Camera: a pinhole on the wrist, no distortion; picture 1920 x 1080 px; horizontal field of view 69.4 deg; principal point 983.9 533.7 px. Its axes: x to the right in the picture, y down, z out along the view. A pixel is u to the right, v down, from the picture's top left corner.
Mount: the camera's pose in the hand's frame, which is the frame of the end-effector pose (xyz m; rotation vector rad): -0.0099 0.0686 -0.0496 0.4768 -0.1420 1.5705
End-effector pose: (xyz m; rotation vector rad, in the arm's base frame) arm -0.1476 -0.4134 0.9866 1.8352 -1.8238 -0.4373
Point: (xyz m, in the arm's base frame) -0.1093 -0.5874 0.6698
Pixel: 511 336
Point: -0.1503 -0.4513 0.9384
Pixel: 448 377
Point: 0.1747 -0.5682 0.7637
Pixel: outside the picture
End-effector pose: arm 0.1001 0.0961 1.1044 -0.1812 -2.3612 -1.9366
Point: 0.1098 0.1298 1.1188
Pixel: 792 774
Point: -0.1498 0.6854 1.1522
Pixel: 1662 158
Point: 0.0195 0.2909 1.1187
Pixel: 1354 264
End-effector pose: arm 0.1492 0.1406 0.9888 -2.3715 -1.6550 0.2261
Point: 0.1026 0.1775 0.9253
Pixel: 568 581
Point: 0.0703 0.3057 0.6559
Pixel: 1193 397
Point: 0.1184 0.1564 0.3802
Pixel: 1762 824
